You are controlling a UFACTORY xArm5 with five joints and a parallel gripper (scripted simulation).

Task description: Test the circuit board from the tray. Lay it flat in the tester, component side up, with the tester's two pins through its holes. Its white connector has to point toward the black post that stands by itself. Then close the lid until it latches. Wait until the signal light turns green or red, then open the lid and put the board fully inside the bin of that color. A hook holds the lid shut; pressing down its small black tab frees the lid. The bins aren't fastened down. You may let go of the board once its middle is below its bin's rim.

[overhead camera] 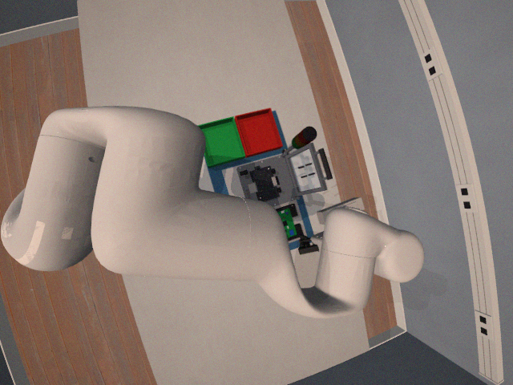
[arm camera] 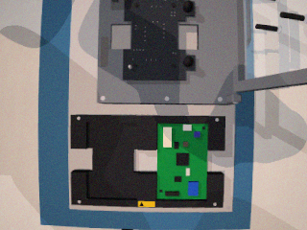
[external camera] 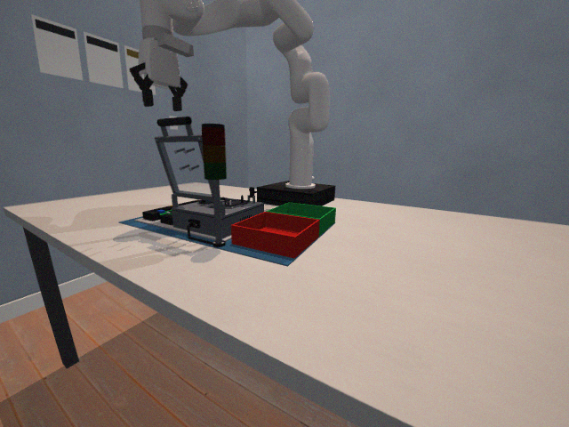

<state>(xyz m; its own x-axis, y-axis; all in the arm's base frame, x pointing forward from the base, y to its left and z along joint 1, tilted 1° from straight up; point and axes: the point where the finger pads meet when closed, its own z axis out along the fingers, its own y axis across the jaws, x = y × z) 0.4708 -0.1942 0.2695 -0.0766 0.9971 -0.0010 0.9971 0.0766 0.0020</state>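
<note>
Right now my hand is 310 mm above the green circuit board. The rest, counted from my hand: black block: 240 mm below, 220 mm to the left, 120 mm behind; red bin: 370 mm to the left, 320 mm below, 20 mm behind; green bin: 360 mm to the left, 320 mm below, 170 mm behind.
</note>
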